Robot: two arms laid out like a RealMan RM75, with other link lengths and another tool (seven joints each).
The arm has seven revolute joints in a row. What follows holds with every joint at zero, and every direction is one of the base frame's. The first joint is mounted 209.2 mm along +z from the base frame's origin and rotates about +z. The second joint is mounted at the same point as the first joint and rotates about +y. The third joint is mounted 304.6 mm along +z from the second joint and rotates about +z. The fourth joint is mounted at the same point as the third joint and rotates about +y. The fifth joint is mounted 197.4 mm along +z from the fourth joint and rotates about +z. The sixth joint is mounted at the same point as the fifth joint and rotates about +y. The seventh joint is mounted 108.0 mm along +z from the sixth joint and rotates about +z. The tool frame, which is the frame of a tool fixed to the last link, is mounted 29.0 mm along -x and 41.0 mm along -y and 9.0 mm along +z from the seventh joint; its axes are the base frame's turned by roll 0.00, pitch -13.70 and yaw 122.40 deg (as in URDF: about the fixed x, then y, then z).
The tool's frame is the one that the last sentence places.
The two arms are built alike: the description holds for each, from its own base.
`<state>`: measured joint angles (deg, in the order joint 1, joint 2, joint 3, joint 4, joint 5, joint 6, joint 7); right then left.
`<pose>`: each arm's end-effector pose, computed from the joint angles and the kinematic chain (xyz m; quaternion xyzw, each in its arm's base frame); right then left.
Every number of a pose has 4 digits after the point. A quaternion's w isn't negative.
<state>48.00 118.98 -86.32 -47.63 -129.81 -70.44 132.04 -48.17 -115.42 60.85 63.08 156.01 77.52 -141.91</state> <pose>0.1730 0.4464 -0.1041 -0.2414 0.9384 0.0469 0.2426 -0.2375 0.4548 0.0504 -0.6729 0.6078 0.4043 0.1198</pose>
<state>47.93 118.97 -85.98 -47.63 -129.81 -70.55 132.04 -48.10 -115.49 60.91 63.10 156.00 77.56 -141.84</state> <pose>0.1738 0.4466 -0.1033 -0.2390 0.9393 0.0476 0.2414 -0.2378 0.4544 0.0497 -0.6729 0.6084 0.4036 0.1189</pose>
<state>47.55 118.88 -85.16 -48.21 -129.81 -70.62 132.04 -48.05 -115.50 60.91 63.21 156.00 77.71 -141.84</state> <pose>0.1746 0.4477 -0.0995 -0.2349 0.9409 0.0541 0.2378 -0.2379 0.4540 0.0498 -0.6732 0.6084 0.4033 0.1183</pose>
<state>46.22 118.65 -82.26 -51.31 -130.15 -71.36 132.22 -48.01 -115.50 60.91 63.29 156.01 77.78 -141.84</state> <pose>0.1739 0.4512 -0.0846 -0.2261 0.9443 0.0787 0.2258 -0.2380 0.4538 0.0499 -0.6732 0.6084 0.4034 0.1181</pose>
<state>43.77 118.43 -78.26 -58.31 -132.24 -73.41 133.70 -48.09 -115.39 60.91 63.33 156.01 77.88 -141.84</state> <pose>0.1714 0.4537 -0.0568 -0.2174 0.9434 0.1188 0.2205 -0.2374 0.4542 0.0509 -0.6725 0.6088 0.4039 0.1180</pose>
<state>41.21 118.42 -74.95 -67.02 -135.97 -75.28 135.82 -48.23 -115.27 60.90 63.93 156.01 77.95 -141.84</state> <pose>0.1670 0.4535 -0.0243 -0.2146 0.9336 0.1683 0.2325 -0.2346 0.4555 0.0535 -0.6687 0.6108 0.4061 0.1218</pose>
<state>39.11 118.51 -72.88 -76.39 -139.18 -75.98 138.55 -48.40 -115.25 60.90 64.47 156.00 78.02 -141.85</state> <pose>0.1551 0.4505 0.0090 -0.2157 0.9176 0.2282 0.2437 -0.2314 0.4566 0.0551 -0.6653 0.6131 0.4072 0.1253</pose>
